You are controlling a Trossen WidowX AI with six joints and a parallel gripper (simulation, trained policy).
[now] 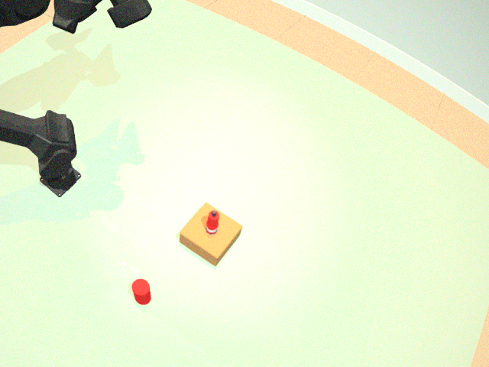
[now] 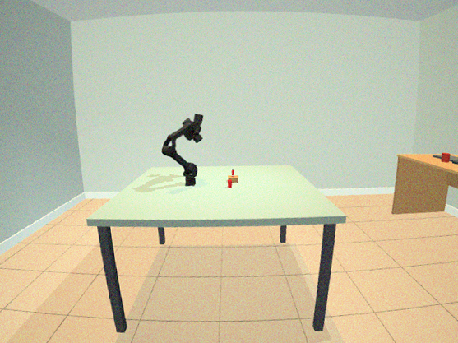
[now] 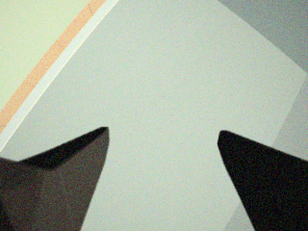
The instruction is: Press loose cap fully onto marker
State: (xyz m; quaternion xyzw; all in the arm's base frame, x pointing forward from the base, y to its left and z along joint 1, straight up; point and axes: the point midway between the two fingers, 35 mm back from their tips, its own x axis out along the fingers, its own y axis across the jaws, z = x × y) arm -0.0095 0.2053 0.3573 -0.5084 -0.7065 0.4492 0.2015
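Right now my gripper tip is 330 mm above the red cap, 310 mm to the left of it and 300 mm short of it. Also, from my gripper tip: tan holder block (330 mm below, 320 mm ahead, 160 mm to the right).
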